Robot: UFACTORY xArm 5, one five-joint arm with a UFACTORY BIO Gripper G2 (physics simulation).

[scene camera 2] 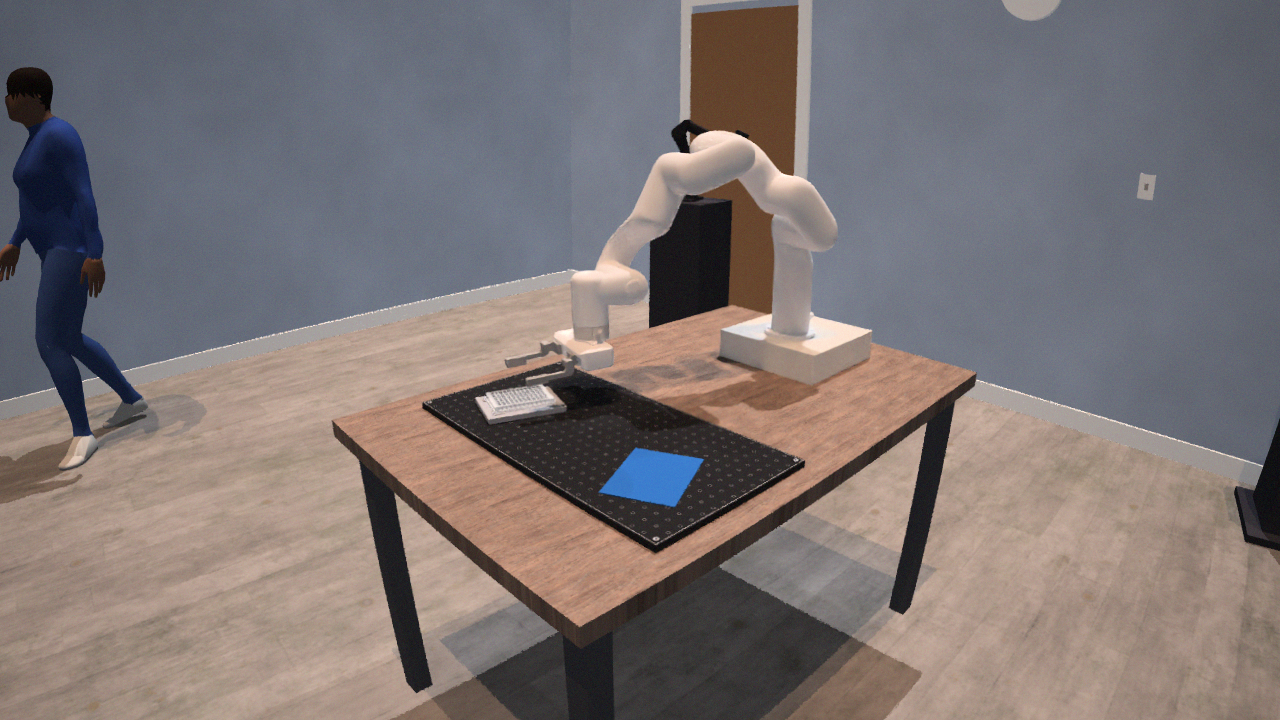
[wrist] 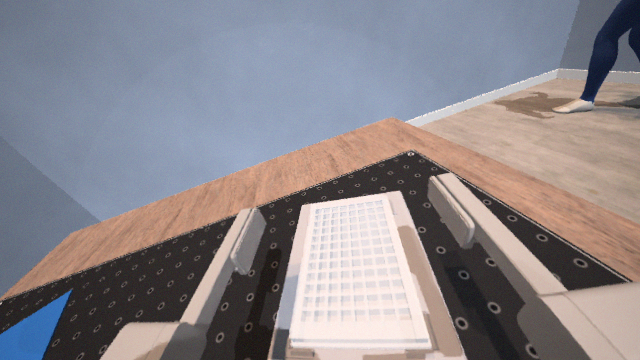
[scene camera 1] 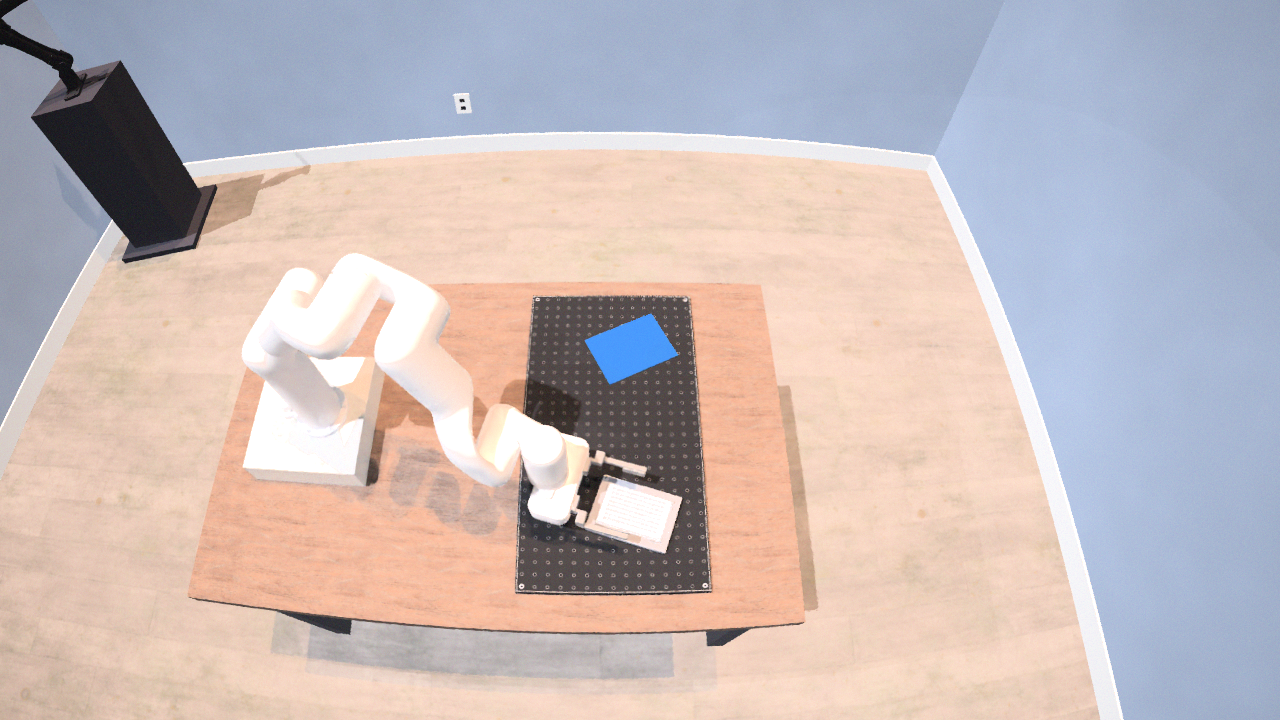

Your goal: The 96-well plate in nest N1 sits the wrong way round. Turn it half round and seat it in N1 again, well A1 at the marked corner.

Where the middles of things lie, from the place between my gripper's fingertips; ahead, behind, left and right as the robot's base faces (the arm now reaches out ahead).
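Measured from my hand: flat blue sheet (scene camera 2: 660, 478), 39 cm to the left, 6 cm ahead, 7 cm below; white 96-well plate (scene camera 1: 640, 514), 6 cm below; pale nest N1 (scene camera 1: 632, 539), 7 cm below. Going by their middles, of the things named here the flat blue sheet is the farthest from my hand.
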